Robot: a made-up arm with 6 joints.
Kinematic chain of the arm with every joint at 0, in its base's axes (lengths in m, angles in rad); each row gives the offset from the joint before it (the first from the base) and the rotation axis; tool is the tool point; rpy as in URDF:
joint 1: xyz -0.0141 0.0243 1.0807 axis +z
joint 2: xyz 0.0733 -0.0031 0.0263 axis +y
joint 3: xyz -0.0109 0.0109 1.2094 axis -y
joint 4: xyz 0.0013 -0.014 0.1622 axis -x
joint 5: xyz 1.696 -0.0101 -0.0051 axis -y
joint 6: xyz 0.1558 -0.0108 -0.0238 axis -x
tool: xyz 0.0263 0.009 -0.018 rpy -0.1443 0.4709 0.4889
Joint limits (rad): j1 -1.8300..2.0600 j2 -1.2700..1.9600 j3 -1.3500..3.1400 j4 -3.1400..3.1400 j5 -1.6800..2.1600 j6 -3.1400..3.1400
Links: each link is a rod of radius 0.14 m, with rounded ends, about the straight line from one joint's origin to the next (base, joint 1, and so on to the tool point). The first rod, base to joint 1, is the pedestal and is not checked.
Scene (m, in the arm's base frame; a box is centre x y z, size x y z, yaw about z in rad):
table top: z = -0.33
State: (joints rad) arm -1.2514 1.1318 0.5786 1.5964 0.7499 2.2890
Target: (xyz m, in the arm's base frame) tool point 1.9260 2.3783 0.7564
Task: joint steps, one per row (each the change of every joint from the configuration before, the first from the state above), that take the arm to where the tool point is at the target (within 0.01 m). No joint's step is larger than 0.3 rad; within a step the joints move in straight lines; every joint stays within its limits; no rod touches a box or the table.
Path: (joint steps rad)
1: 0.2630 0.0363 0.0550 -0.0016 -0.0087 -0.0017
2: 0.2629 0.0362 0.0551 -0.0015 -0.0087 -0.0017
3: 0.2630 0.0363 0.0550 -0.0016 -0.0086 -0.0016
4: 0.2629 0.0363 0.0550 -0.0015 -0.0087 -0.0017
5: 0.2630 0.0362 0.0550 -0.0016 -0.0087 -0.0017
6: 0.2630 0.0363 0.0551 -0.0015 -0.0087 -0.0017
7: 0.2629 0.0363 0.0550 -0.0016 -0.0086 -0.0017
8: 0.2630 0.0362 0.0550 -0.0016 -0.0087 -0.0016

